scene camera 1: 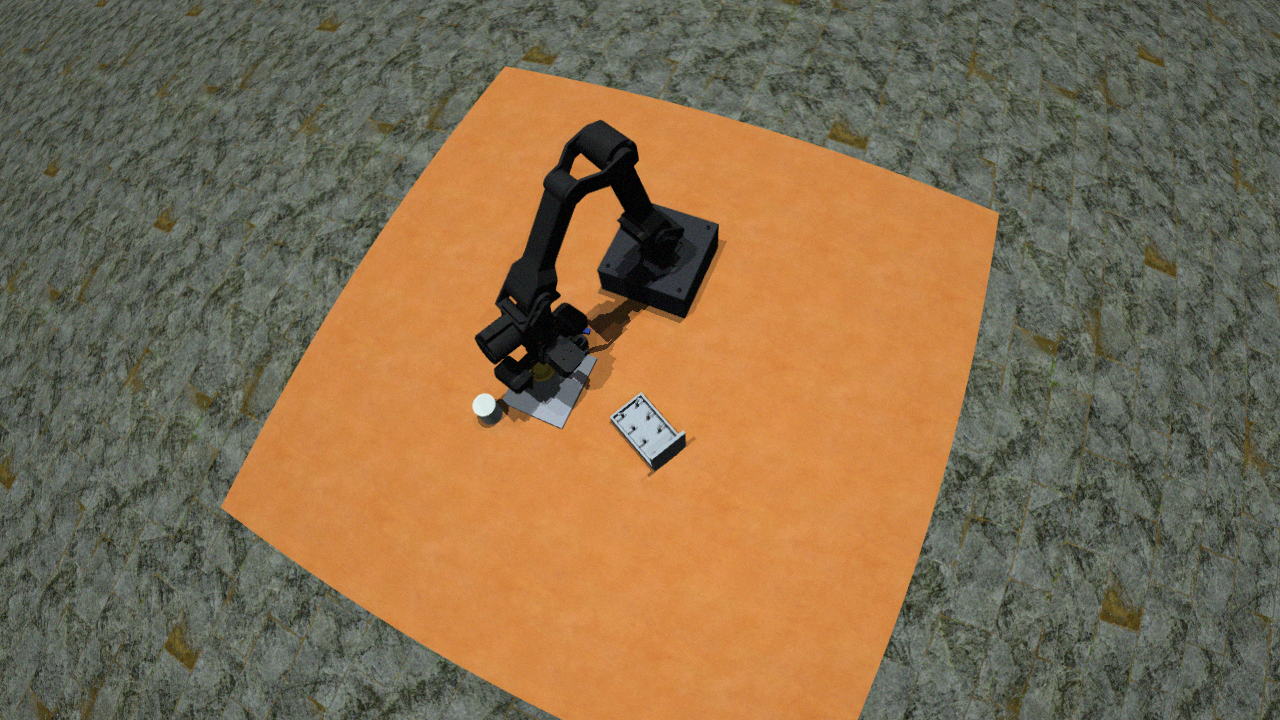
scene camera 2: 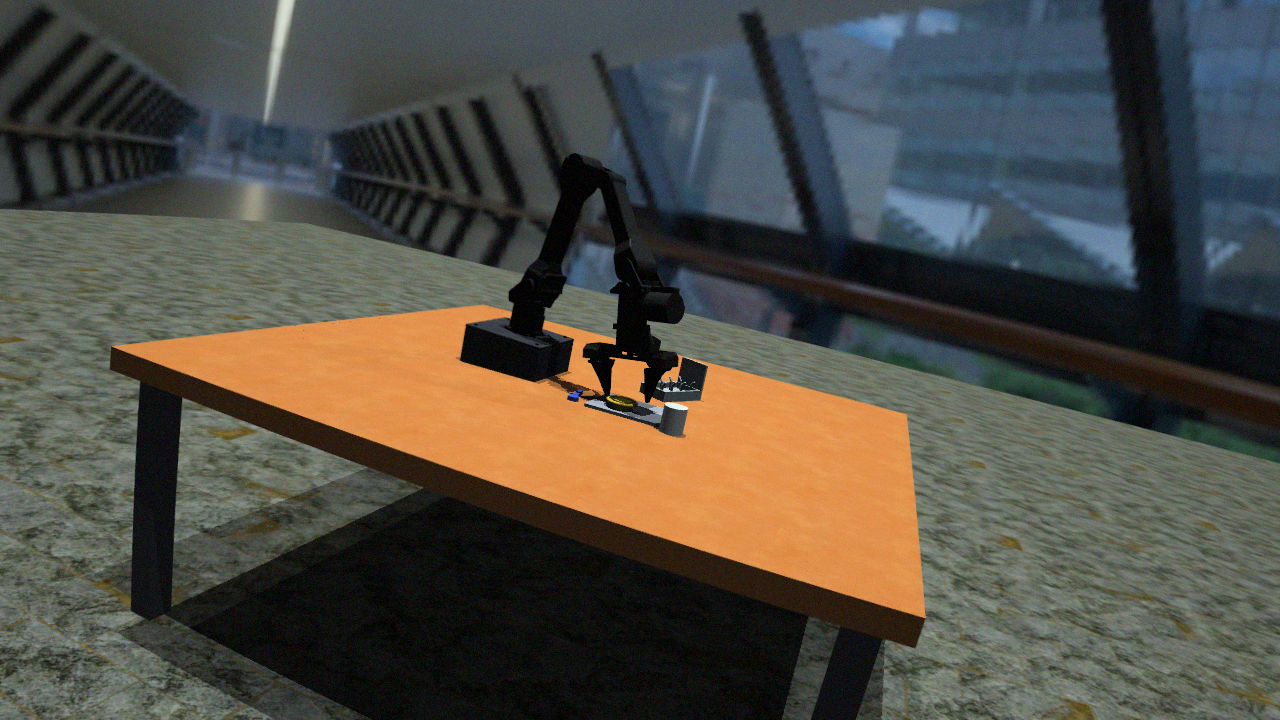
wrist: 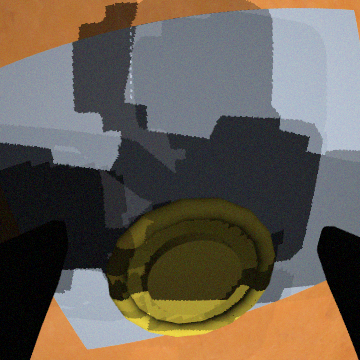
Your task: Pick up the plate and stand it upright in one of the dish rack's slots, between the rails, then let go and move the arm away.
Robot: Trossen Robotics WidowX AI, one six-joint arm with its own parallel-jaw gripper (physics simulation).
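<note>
The yellow round plate (scene camera 1: 542,370) (scene camera 2: 620,402) (wrist: 195,270) lies flat on a grey board, partly in shadow. My gripper (scene camera 2: 628,398) (wrist: 197,239) is open and empty, pointing down low over the plate, with one finger on each side of it and gaps between the fingers and its rim in the wrist view. The arm covers part of the plate in scene camera 1. The dish rack (scene camera 1: 664,453) (scene camera 2: 693,377) is a small light-grey tray with short pegs and a tall panel at one end. It stands on the table, apart from the board, partly behind a finger in scene camera 2.
The grey board (scene camera 1: 559,413) (wrist: 300,55) lies on the orange table (scene camera 1: 760,537) (scene camera 2: 402,429). A white-topped cylinder (scene camera 1: 484,407) (scene camera 2: 674,420) stands close to the board's edge. Small blue pieces (scene camera 2: 574,394) lie on the arm-base side of the board.
</note>
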